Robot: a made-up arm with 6 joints.
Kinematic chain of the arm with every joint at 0, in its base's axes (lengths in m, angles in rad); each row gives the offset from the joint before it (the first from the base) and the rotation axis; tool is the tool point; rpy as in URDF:
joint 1: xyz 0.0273 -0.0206 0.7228 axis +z
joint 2: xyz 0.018 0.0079 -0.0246 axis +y
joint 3: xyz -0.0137 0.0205 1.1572 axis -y
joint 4: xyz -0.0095 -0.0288 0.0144 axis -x
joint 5: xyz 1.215 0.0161 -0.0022 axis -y
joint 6: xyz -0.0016 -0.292 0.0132 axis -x
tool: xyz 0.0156 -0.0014 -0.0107 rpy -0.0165 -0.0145 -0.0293
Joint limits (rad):
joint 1: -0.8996..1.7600
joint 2: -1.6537..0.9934
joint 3: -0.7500..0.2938
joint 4: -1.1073..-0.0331
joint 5: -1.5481..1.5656
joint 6: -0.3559..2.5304
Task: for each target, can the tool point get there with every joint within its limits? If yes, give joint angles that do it. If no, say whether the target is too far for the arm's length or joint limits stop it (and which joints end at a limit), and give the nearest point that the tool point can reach.
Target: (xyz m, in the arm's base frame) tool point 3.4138 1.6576 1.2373
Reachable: no: too far | nearest point 1.7623 0.8392 0.9731 | short by 1.862 m
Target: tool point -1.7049 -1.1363 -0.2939
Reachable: no: joint limits stop it (at a limit: joint 2, joint 3, joint 4, joint 6) | nearest point -1.3270 -0.8929 1.6826 | short by 2.027 m
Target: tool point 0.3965 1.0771 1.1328
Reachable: yes | joints 1.4120 0.1221 -0.3452 -0.8570 0.8591 0.1783
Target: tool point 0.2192 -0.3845 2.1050
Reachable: yes | joints 1.5601 -1.2072 -0.0924 -0.7652 -1.1024 0.5662
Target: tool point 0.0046 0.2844 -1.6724
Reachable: no: joint limits stop it (at a limit: joint 1, joint 2, joint 4, joint 6) | nearest point 0.0134 0.6949 0.1167 | short by 1.836 m
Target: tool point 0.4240 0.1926 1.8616
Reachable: yes | joints 0.9041 -0.7426 -0.3194 -0.8152 -1.0851 -0.1120
